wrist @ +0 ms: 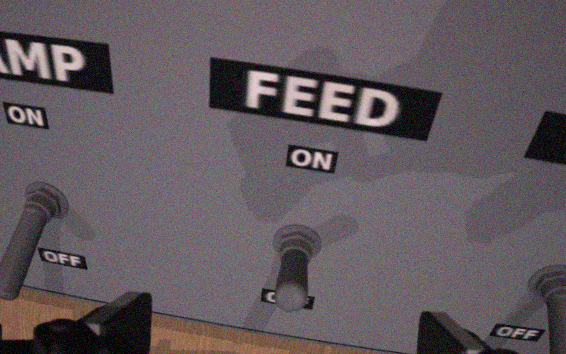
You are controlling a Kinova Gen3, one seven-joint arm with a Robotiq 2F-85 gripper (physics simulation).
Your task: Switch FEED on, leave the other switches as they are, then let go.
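Places are measured from the arm's base along level axes (x ahead, y left, z up), in metres.
Pixels of known places: gripper, fingertip midpoint: (283, 333).
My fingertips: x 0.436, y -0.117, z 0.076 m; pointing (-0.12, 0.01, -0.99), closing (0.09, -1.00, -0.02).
Behind a point stands the place of what it marks.
The FEED switch lever (292, 272) @(x 0.447, y -0.117, z 0.048 m) stands out from the grey panel below the FEED label (325, 99) @(x 0.511, y -0.119, z 0.045 m) and its ON label (312, 159) @(x 0.488, y -0.118, z 0.032 m). It looks short, with its round end towards the camera, and its shadow runs up to the right. It is tilted differently from its neighbours, upward to the ON side. Its end overlaps the OFF label (268, 296) @(x 0.413, y -0.108, z -0.010 m) in this view. My gripper (283, 333) @(x 0.436, y -0.117, z 0.075 m) is open wide and empty, its fingertips low at the left and right, apart from the lever.
A switch lever (22, 252) @(x 0.430, y -0.001, z 0.034 m) under a label ending in AMP (47, 62) @(x 0.511, y -0.013, z 0.045 m) stands at the left, tilted down to OFF. Another lever (556, 317) @(x 0.437, y -0.233, z 0.027 m) at the right edge also points down, near the right fingertip. A wood surface (200, 330) @(x 0.348, y -0.062, z -0.087 m) shows below the panel.
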